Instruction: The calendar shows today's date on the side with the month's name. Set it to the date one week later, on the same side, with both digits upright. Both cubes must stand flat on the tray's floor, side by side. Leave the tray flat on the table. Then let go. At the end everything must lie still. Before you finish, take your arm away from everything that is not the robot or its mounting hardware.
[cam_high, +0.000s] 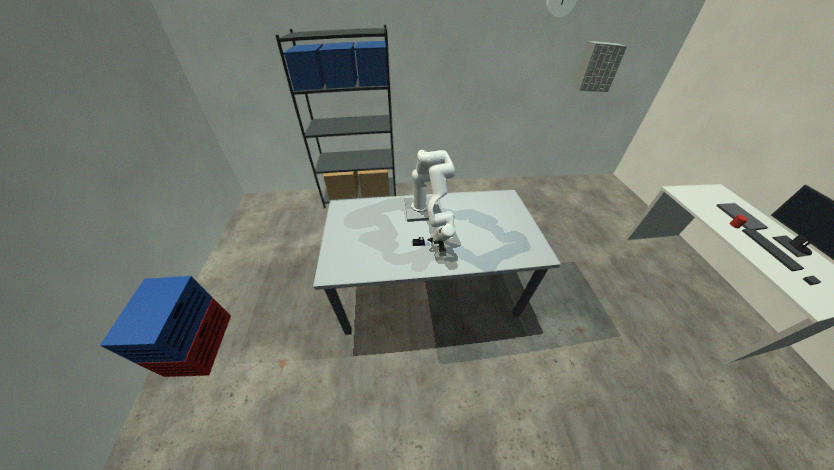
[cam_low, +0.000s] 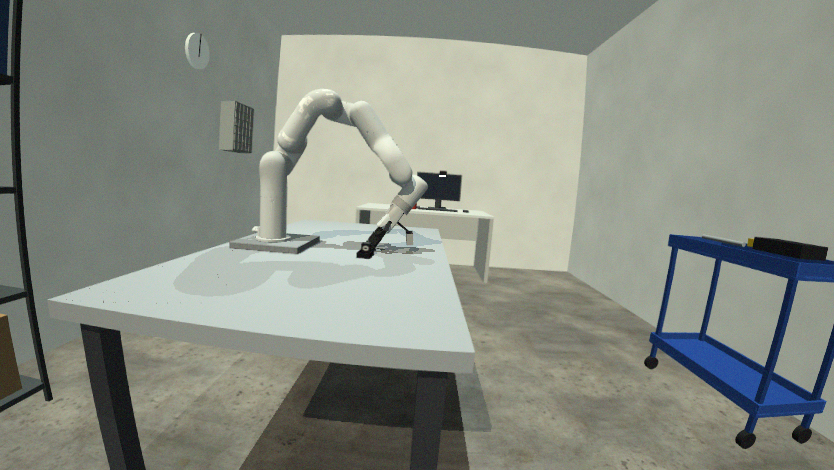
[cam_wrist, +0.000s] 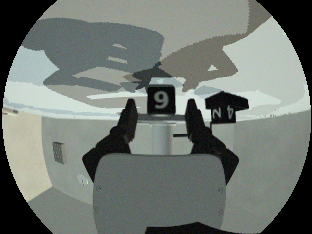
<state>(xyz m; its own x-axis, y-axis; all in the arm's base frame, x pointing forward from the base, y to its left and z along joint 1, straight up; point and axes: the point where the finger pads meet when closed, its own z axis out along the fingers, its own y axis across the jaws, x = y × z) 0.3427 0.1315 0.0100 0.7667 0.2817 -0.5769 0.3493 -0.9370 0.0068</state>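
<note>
The cube is 20 mm below my hand and 10 mm behind it.
</note>
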